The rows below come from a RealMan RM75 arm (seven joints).
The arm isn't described. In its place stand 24 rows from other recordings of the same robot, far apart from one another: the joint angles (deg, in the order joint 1, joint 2, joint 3, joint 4, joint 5, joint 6, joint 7), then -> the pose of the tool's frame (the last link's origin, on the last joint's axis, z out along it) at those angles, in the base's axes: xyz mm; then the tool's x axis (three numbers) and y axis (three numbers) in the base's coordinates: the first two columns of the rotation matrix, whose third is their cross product.
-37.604, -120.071, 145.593, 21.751, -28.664, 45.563, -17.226 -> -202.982 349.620 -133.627 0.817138 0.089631 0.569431 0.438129 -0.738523 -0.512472
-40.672, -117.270, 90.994, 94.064, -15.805, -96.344, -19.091 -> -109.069 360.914 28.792 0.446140 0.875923 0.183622 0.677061 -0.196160 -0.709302
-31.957, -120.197, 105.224, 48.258, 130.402, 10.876, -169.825 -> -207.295 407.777 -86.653 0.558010 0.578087 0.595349 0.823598 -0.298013 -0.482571
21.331, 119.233, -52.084, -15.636, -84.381, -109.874, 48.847 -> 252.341 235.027 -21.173 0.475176 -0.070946 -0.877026 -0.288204 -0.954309 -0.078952
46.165, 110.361, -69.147, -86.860, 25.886, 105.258, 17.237 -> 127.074 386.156 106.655 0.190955 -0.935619 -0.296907 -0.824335 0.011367 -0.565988
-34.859, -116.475, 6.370, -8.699, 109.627, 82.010, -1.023 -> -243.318 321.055 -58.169 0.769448 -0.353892 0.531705 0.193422 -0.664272 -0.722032
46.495, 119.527, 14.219, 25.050, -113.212, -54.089, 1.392 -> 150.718 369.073 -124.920 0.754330 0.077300 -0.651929 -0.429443 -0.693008 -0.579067
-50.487, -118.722, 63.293, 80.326, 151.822, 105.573, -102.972 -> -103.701 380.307 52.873 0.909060 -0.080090 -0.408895 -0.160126 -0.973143 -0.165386
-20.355, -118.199, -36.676, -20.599, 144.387, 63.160, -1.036 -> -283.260 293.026 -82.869 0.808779 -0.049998 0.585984 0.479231 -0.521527 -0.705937
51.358, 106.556, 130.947, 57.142, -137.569, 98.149, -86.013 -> 157.184 421.128 107.610 0.990918 -0.047159 0.125930 -0.014480 -0.968463 -0.248735
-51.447, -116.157, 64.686, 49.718, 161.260, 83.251, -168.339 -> -205.872 413.940 12.985 0.316090 0.948592 -0.016103 0.763264 -0.264343 -0.589534
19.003, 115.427, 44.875, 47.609, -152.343, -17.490, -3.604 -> 249.400 311.665 -125.727 0.890978 -0.256131 -0.374907 -0.448868 -0.621227 -0.642336
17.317, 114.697, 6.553, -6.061, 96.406, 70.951, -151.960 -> 426.642 268.735 79.578 0.648081 0.007568 -0.761534 -0.755397 0.133453 -0.641533
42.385, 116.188, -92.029, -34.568, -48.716, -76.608, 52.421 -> 89.197 366.151 -38.976 0.614957 0.229363 -0.754467 0.032878 -0.963391 -0.266078
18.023, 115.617, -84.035, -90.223, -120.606, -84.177, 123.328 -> 167.321 303.130 9.157 0.953330 -0.299708 -0.036576 -0.300546 -0.930372 -0.209955
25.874, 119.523, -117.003, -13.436, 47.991, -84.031, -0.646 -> 289.401 338.146 42.518 0.666163 0.441653 -0.600974 -0.685970 0.046595 -0.726137
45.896, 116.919, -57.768, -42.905, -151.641, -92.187, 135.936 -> 240.501 357.006 -11.696 0.522267 -0.806876 0.276022 -0.781954 -0.582261 -0.222530
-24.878, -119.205, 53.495, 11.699, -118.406, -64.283, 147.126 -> -326.287 328.638 -28.492 0.765237 0.114739 0.633441 0.592960 -0.508712 -0.624188
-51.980, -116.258, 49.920, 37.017, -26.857, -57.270, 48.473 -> -227.956 456.862 9.464 0.702971 0.699547 0.128320 0.628437 -0.526477 -0.572615
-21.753, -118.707, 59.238, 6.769, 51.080, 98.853, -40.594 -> -278.481 274.688 -0.680 0.393042 -0.116171 0.912153 0.620564 -0.698505 -0.356358
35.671, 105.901, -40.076, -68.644, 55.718, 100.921, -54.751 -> 212.123 374.182 163.362 0.763433 -0.565590 -0.311894 -0.643772 -0.705384 -0.296634
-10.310, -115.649, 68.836, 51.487, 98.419, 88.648, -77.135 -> -291.747 251.160 -4.613 0.865570 0.300491 0.400616 0.366665 -0.925146 -0.098289
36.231, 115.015, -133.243, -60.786, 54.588, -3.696, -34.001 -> 101.906 362.253 -127.057 0.942658 0.023199 -0.332953 -0.200710 -0.757643 -0.621042
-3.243, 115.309, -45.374, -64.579, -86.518, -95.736, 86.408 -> 323.344 210.905 121.075 0.692034 -0.256751 -0.674662 -0.618582 -0.692664 -0.370908
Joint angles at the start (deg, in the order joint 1, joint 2, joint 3, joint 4, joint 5, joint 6, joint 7): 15.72, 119.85, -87.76, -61.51, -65.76, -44.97, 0.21
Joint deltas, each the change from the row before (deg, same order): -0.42, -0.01, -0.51, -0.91, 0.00, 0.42, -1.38; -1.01, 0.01, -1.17, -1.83, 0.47, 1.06, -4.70; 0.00, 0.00, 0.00, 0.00, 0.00, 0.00, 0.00; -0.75, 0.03, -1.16, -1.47, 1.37, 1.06, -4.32; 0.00, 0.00, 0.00, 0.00, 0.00, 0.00, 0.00; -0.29, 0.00, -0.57, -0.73, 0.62, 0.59, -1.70; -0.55, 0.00, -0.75, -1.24, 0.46, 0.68, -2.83; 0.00, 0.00, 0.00, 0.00, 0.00, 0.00, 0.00; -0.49, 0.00, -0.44, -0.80, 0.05, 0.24, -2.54; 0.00, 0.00, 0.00, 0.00, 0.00, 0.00, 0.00; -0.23, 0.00, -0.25, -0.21, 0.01, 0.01, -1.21; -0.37, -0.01, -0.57, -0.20, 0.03, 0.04, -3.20; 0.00, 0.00, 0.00, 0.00, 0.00, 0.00, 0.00; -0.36, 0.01, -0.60, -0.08, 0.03, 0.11, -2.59
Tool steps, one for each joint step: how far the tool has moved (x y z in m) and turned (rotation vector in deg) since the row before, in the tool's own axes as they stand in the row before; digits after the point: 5 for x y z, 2 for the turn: -0.00201, -0.00119, -0.00013, 0.17, -0.04, -1.77; -0.00400, -0.00218, -0.00067, 0.55, 0.16, -5.01; 0.00000, 0.00000, 0.00000, 0.00, 0.00, 0.00; -0.00372, -0.00344, 0.00029, 1.02, 0.20, -3.83; 0.00000, 0.00000, 0.00000, 0.00, 0.00, 0.00; -0.00166, -0.00209, 0.00049, 0.48, 0.12, -1.54; -0.00269, -0.00299, 0.00010, 0.55, 0.07, -2.93; 0.00000, 0.00000, 0.00000, 0.00, 0.00, 0.00; -0.00189, -0.00122, -0.00069, 0.20, -0.04, -2.71; 0.00000, 0.00000, 0.00000, 0.00, 0.00, 0.00; -0.00120, 0.00029, -0.00041, -0.02, -0.12, -1.20; -0.00260, 0.00141, -0.00052, -0.18, -0.31, -3.10; 0.00000, 0.00000, 0.00000, 0.00, 0.00, 0.00; -0.00274, 0.00195, -0.00046, -0.27, -0.27, -2.41
